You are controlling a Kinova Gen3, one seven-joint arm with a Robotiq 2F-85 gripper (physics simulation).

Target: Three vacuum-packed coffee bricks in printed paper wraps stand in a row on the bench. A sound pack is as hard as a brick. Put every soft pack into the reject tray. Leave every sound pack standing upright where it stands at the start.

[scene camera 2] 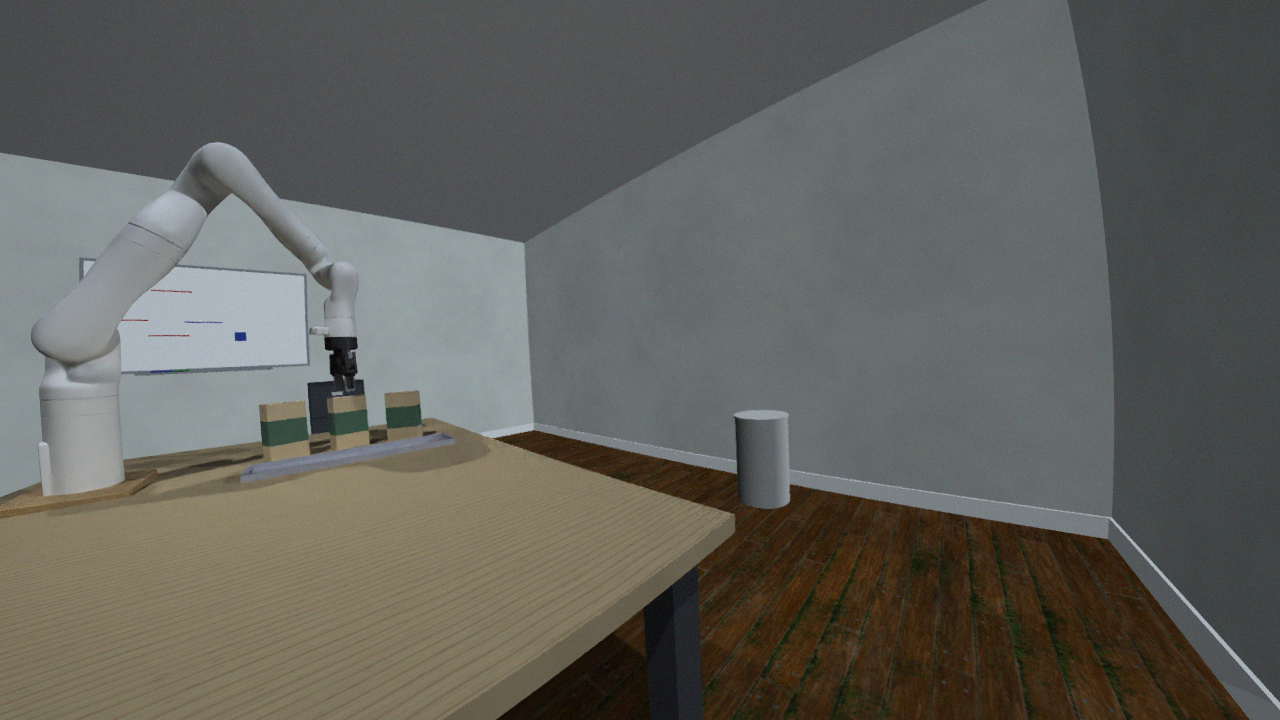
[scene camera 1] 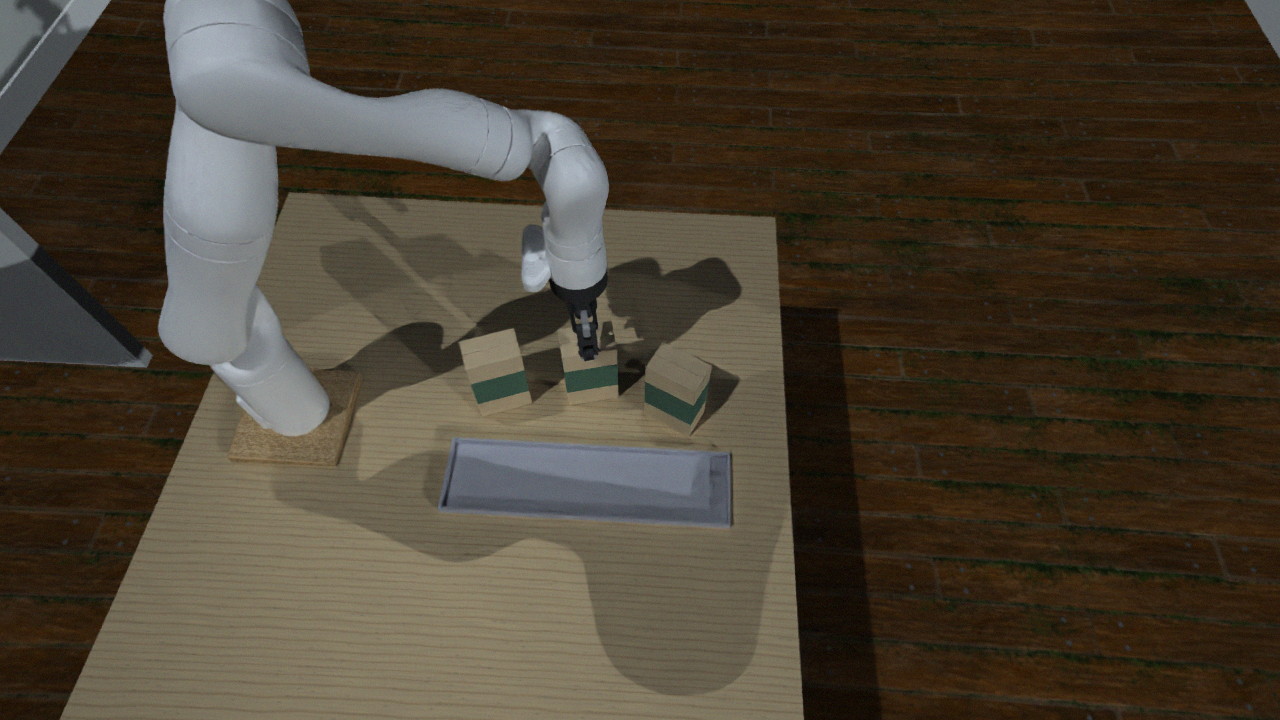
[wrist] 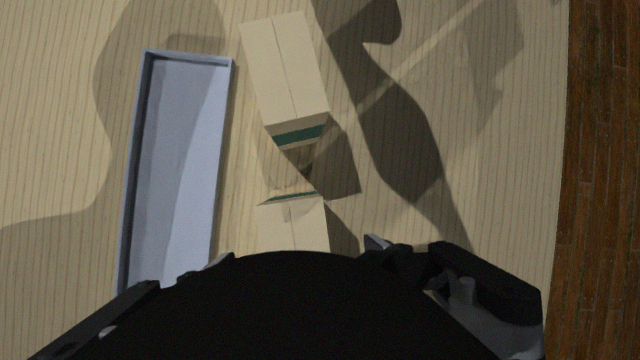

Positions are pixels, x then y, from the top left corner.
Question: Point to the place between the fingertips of the gripper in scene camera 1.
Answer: At 584, 330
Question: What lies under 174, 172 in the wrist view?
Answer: A grey reject tray.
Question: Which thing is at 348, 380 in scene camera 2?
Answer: The gripper.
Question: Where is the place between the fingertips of the gripper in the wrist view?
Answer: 301, 258
